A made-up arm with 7 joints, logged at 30 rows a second.
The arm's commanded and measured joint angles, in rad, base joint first. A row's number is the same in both.
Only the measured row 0 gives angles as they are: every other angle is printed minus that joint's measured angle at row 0.
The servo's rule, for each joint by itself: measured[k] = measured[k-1] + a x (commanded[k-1-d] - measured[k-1]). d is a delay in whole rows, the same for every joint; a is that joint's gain. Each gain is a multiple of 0.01, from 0.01 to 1. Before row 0 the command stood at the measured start. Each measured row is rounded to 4 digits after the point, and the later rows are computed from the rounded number. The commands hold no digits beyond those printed.
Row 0, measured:
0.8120 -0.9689 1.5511 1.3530 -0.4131 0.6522 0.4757
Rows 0 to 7, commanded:
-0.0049 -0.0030 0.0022 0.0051 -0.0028 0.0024 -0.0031
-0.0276 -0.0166 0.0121 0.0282 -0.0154 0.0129 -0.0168
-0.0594 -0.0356 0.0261 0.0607 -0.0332 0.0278 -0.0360
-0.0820 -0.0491 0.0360 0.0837 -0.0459 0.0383 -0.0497
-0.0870 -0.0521 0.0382 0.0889 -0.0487 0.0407 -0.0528
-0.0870 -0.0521 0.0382 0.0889 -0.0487 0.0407 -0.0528
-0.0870 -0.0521 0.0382 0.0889 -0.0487 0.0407 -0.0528
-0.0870 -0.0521 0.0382 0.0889 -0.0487 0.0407 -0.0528
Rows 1 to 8, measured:
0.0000 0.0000 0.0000 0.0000 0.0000 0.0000 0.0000
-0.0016 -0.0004 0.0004 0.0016 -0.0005 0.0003 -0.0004
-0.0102 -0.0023 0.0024 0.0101 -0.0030 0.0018 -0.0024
-0.0264 -0.0063 0.0064 0.0263 -0.0081 0.0049 -0.0064
-0.0447 -0.0114 0.0114 0.0447 -0.0145 0.0089 -0.0116
-0.0587 -0.0163 0.0160 0.0588 -0.0203 0.0127 -0.0165
-0.0680 -0.0206 0.0198 0.0684 -0.0251 0.0161 -0.0209
-0.0743 -0.0244 0.0229 0.0750 -0.0291 0.0191 -0.0247
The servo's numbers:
d 1
a 0.33 0.12 0.17 0.32 0.17 0.12 0.12

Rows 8 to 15, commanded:
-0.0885 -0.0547 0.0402 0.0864 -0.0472 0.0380 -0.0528
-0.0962 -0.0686 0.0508 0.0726 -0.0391 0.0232 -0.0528
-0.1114 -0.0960 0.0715 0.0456 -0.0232 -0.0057 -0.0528
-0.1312 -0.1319 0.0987 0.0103 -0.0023 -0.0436 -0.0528
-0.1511 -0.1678 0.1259 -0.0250 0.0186 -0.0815 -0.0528
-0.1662 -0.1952 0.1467 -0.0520 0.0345 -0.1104 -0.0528
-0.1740 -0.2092 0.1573 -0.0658 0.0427 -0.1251 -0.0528
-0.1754 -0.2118 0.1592 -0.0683 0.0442 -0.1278 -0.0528
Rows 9 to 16, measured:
-0.0785 -0.0277 0.0255 0.0794 -0.0324 0.0217 -0.0281
-0.0818 -0.0309 0.0280 0.0816 -0.0349 0.0237 -0.0311
-0.0866 -0.0354 0.0319 0.0787 -0.0356 0.0236 -0.0337
-0.0948 -0.0427 0.0386 0.0681 -0.0335 0.0201 -0.0360
-0.1068 -0.0534 0.0488 0.0496 -0.0282 0.0125 -0.0380
-0.1214 -0.0671 0.0619 0.0257 -0.0202 0.0012 -0.0398
-0.1362 -0.0825 0.0763 0.0008 -0.0109 -0.0122 -0.0414
-0.1487 -0.0977 0.0901 -0.0205 -0.0018 -0.0257 -0.0428

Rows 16 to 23, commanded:
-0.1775 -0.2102 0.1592 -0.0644 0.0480 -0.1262 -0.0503
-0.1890 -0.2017 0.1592 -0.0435 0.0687 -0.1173 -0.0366
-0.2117 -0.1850 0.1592 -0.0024 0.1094 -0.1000 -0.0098
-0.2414 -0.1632 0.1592 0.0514 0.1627 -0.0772 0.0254
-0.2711 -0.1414 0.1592 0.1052 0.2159 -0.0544 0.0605
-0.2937 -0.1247 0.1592 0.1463 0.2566 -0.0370 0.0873
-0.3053 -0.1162 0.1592 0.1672 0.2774 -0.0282 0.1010
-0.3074 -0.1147 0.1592 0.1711 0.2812 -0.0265 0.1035
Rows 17 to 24, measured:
-0.1575 -0.1114 0.1018 -0.0358 0.0060 -0.0380 -0.0440
-0.1641 -0.1233 0.1116 -0.0450 0.0131 -0.0486 -0.0448
-0.1723 -0.1327 0.1197 -0.0445 0.0226 -0.0568 -0.0438
-0.1853 -0.1390 0.1264 -0.0310 0.0374 -0.0620 -0.0397
-0.2038 -0.1419 0.1320 -0.0046 0.0587 -0.0638 -0.0319
-0.2260 -0.1418 0.1366 0.0305 0.0854 -0.0627 -0.0208
-0.2483 -0.1397 0.1404 0.0676 0.1145 -0.0596 -0.0078
-0.2671 -0.1369 0.1436 0.0995 0.1422 -0.0558 0.0053

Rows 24 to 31, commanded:
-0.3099 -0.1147 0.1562 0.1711 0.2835 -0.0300 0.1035
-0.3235 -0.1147 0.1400 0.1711 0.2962 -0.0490 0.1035
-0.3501 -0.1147 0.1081 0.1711 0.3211 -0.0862 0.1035
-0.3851 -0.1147 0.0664 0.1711 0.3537 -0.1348 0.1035
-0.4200 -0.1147 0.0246 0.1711 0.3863 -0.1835 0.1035
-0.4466 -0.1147 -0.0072 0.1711 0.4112 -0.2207 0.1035
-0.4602 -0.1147 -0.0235 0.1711 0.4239 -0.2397 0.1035
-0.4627 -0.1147 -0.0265 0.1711 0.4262 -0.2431 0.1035
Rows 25 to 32, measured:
-0.2804 -0.1342 0.1463 0.1224 0.1658 -0.0523 0.0171
-0.2901 -0.1319 0.1480 0.1380 0.1858 -0.0496 0.0275
-0.3011 -0.1298 0.1466 0.1486 0.2046 -0.0495 0.0366
-0.3173 -0.1280 0.1401 0.1558 0.2244 -0.0539 0.0446
-0.3397 -0.1264 0.1276 0.1607 0.2464 -0.0636 0.0517
-0.3662 -0.1250 0.1101 0.1640 0.2702 -0.0780 0.0579
-0.3927 -0.1238 0.0902 0.1663 0.2942 -0.0951 0.0634
-0.4150 -0.1227 0.0709 0.1678 0.3162 -0.1125 0.0682

